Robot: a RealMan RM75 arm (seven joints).
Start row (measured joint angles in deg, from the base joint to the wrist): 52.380, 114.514, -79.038, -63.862, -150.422, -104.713, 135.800
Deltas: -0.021, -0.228, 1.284, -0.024, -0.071, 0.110, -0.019; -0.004, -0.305, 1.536, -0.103, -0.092, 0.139, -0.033; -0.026, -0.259, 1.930, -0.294, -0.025, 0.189, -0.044; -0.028, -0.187, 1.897, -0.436, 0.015, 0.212, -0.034; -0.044, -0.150, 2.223, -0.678, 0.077, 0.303, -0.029; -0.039, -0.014, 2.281, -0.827, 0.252, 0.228, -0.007; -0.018, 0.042, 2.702, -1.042, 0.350, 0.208, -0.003; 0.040, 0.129, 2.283, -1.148, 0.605, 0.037, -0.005; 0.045, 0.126, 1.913, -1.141, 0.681, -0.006, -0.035; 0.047, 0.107, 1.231, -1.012, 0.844, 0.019, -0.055; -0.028, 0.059, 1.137, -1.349, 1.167, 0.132, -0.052; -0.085, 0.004, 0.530, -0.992, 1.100, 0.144, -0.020; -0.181, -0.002, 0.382, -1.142, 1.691, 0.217, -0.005; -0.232, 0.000, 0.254, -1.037, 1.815, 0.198, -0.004; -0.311, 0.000, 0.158, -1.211, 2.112, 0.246, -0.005; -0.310, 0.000, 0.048, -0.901, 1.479, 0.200, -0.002; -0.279, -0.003, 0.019, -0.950, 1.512, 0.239, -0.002; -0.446, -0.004, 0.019, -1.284, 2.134, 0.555, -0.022
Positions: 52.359, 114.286, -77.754, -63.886, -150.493, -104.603, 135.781; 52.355, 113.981, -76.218, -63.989, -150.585, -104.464, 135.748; 52.329, 113.722, -74.288, -64.283, -150.610, -104.275, 135.704; 52.301, 113.535, -72.391, -64.719, -150.595, -104.063, 135.670; 52.257, 113.385, -70.168, -65.397, -150.518, -103.760, 135.641; 52.218, 113.371, -67.887, -66.224, -150.266, -103.532, 135.634; 52.200, 113.413, -65.185, -67.266, -149.916, -103.324, 135.631; 52.240, 113.542, -62.902, -68.414, -149.311, -103.287, 135.626; 52.285, 113.668, -60.989, -69.555, -148.630, -103.293, 135.591; 52.332, 113.775, -59.758, -70.567, -147.786, -103.274, 135.536; 52.304, 113.834, -58.621, -71.916, -146.619, -103.142, 135.484; 52.219, 113.838, -58.091, -72.908, -145.519, -102.998, 135.464; 52.038, 113.836, -57.709, -74.050, -143.828, -102.781, 135.459; 51.806, 113.836, -57.455, -75.087, -142.013, -102.583, 135.455; 51.495, 113.836, -57.297, -76.298, -139.901, -102.337, 135.450; 51.185, 113.836, -57.249, -77.199, -138.422, -102.137, 135.448; 50.906, 113.833, -57.230, -78.149, -136.910, -101.898, 135.446; 50.460, 113.829, -57.211, -79.433, -134.776, -101.343, 135.424
